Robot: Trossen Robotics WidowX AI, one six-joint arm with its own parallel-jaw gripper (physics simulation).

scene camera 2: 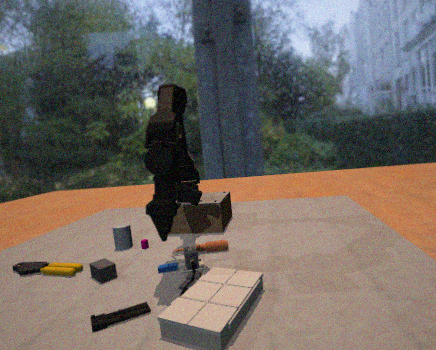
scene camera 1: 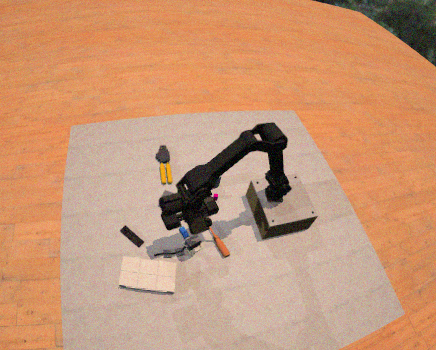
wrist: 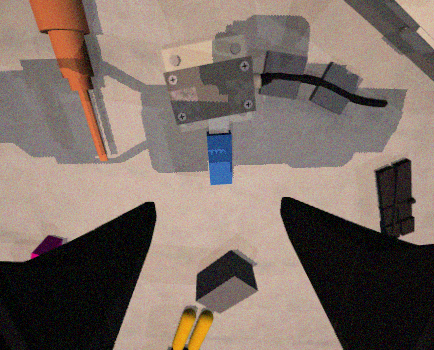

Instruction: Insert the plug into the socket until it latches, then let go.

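Where they show: gripper, fingertip midpoint: [scene camera 2: 166, 236] [wrist: 218, 207]; arm's base, origin of the base link: [scene camera 1: 274, 195].
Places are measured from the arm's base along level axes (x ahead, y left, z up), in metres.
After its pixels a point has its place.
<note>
The blue plug [scene camera 1: 184, 232] @(z -0.091, x 0.343, y 0.112 m) [scene camera 2: 168, 268] @(z -0.095, x 0.352, y 0.116 m) [wrist: 220, 159] @(z -0.091, x 0.343, y 0.111 m) lies at the near side of the grey socket box [scene camera 2: 191, 257] @(z -0.070, x 0.336, y 0.173 m) [wrist: 212, 92] @(z -0.060, x 0.315, y 0.160 m) in the wrist view. A short pale piece shows between the plug's blue body and the box; whether it is latched cannot be told. The socket has screws in its top, a pale flange and a black cable on its right in the wrist view. My gripper [wrist: 218, 207] @(z -0.021, x 0.337, y 0.112 m) is open and empty, above the table. Its fingertips stand wide apart, just short of the plug's near end in the wrist view. In scene camera 1 the arm hides the fingertips.
An orange screwdriver [scene camera 1: 220, 245] @(z -0.079, x 0.215, y 0.173 m) [scene camera 2: 212, 246] @(z -0.086, x 0.221, y 0.178 m) [wrist: 65, 40] @(z -0.082, x 0.222, y 0.153 m) lies beside the socket. A dark cube [scene camera 2: 103, 270] @(z -0.075, x 0.433, y -0.009 m) [wrist: 227, 282] @(z -0.069, x 0.402, y -0.009 m), yellow-handled pliers [scene camera 1: 166, 172] @(z -0.089, x 0.415, y -0.174 m) [scene camera 2: 60, 269] @(z -0.087, x 0.434, y -0.156 m), a grey cylinder [scene camera 2: 122, 237] @(z -0.065, x 0.236, y -0.117 m), a magenta piece [scene camera 1: 216, 196] @(z -0.082, x 0.211, y -0.049 m) [scene camera 2: 144, 244] @(z -0.090, x 0.220, y -0.049 m), a black bar [scene camera 1: 132, 236] @(z -0.100, x 0.540, y 0.132 m) [scene camera 2: 120, 316] @(z -0.093, x 0.553, y 0.141 m) and a white tiled block [scene camera 1: 148, 275] @(z -0.070, x 0.474, y 0.297 m) also show.
</note>
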